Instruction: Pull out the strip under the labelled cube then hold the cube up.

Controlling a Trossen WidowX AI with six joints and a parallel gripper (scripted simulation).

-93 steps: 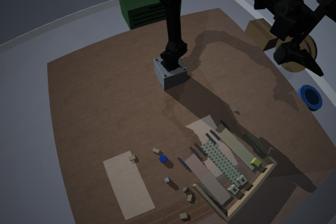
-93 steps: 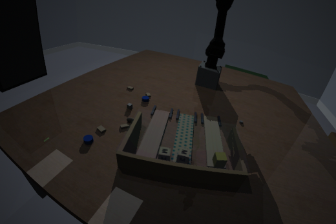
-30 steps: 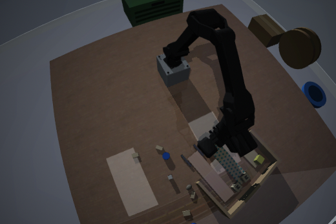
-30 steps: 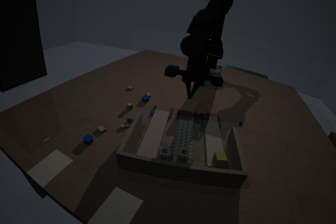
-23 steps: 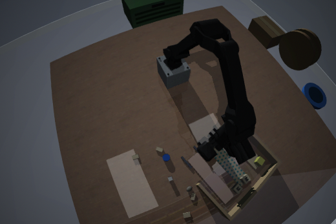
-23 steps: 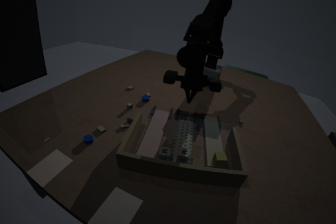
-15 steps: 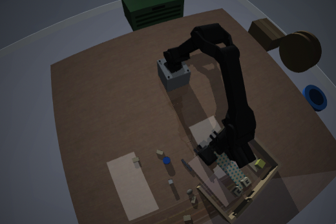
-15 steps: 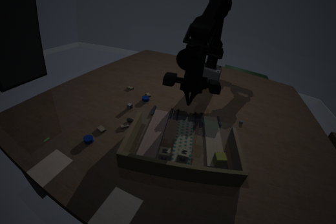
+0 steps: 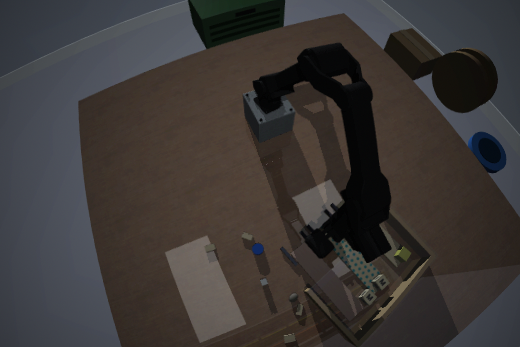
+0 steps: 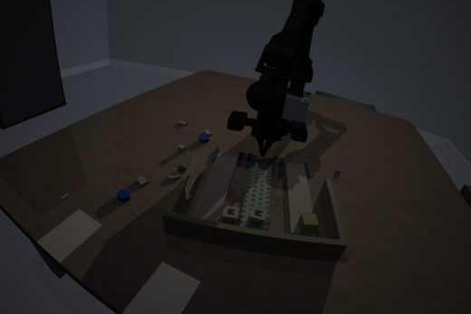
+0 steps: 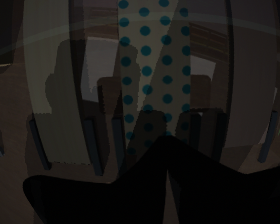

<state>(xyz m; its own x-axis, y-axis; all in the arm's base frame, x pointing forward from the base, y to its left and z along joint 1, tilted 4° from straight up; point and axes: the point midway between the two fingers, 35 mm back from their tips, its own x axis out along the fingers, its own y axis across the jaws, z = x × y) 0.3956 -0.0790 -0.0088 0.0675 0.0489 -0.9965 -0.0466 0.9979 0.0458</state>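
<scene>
Now: the dotted strip 90 mm ahead of my gripper tip, 40 mm below it and 10 mm to the left of it. From my gripper tip the other things lie so: small white cube: 220 mm to the right, 30 mm below.
</scene>
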